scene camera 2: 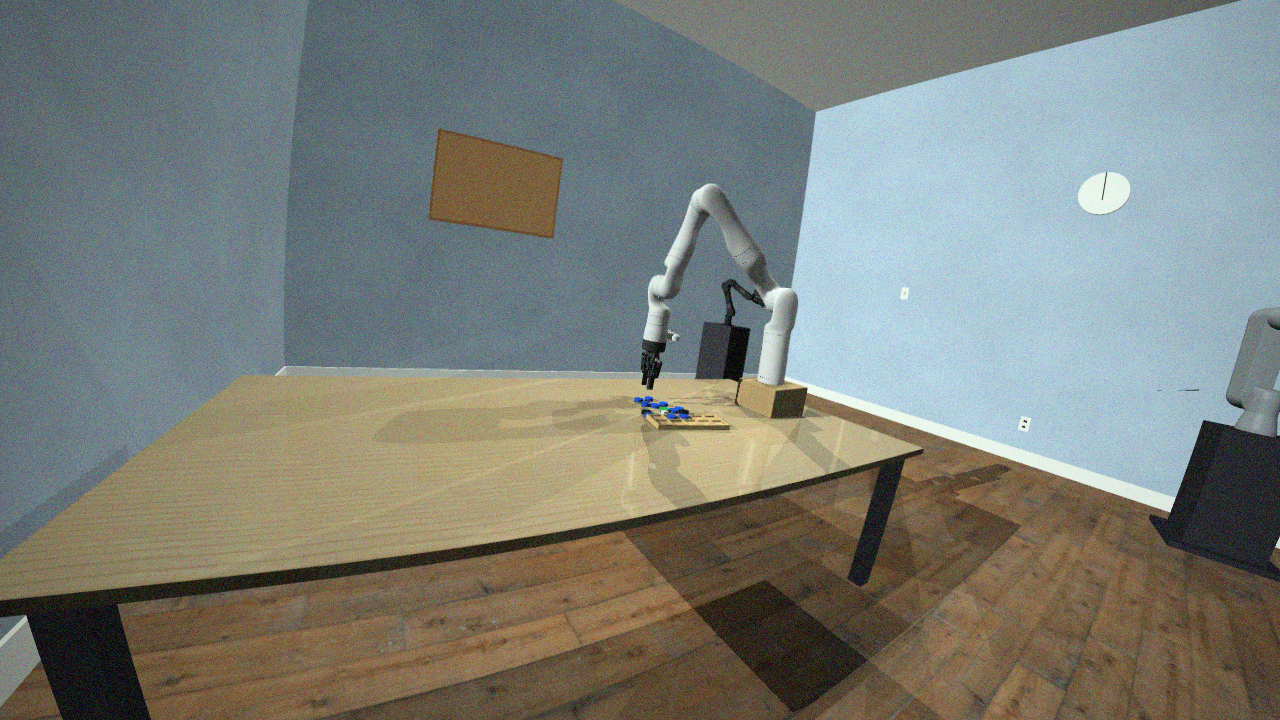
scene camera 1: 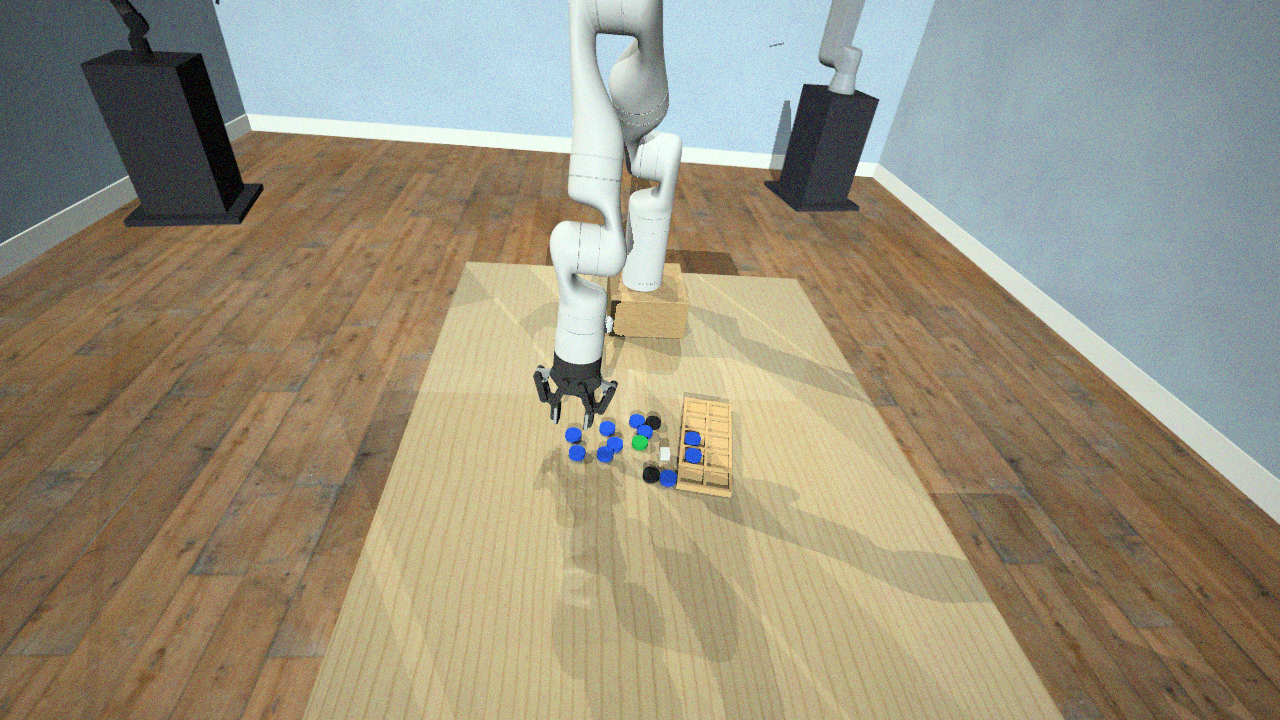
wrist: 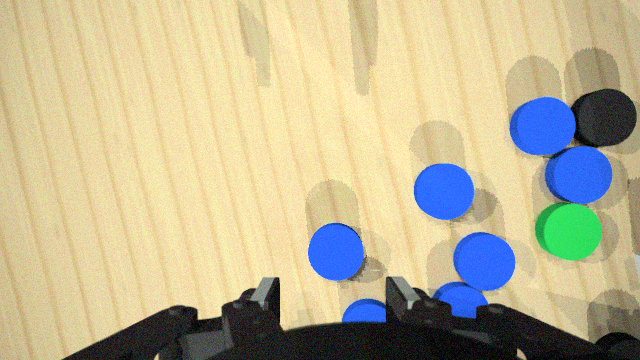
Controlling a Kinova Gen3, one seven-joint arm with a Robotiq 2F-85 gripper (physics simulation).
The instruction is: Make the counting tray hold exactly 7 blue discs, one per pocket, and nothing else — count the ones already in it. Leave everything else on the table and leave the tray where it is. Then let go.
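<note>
The wooden counting tray (scene camera 1: 704,490) (scene camera 2: 693,427) lies right of the loose discs. Two blue discs, an upper one (scene camera 1: 692,437) and a lower one (scene camera 1: 692,454), sit in neighbouring pockets of its left column. Several blue discs lie on the table, among them a far-left one (scene camera 1: 572,435) (wrist: 336,252), one below it (scene camera 1: 577,453) (wrist: 366,311), one to the right (scene camera 1: 606,428) (wrist: 444,191) and one (scene camera 1: 668,478) by the tray's near left corner. My gripper (scene camera 1: 571,419) (scene camera 2: 649,385) (wrist: 332,299) is partly open and empty, above the table by the two far-left discs. The tray does not show in the wrist view.
A green disc (scene camera 1: 639,442) (wrist: 569,231), a white cube (scene camera 1: 665,454), a far black disc (scene camera 1: 653,422) (wrist: 605,118) and a near black disc (scene camera 1: 650,474) lie between the left blue discs and the tray. The arm's wooden base block (scene camera 1: 650,319) (scene camera 2: 771,399) stands behind.
</note>
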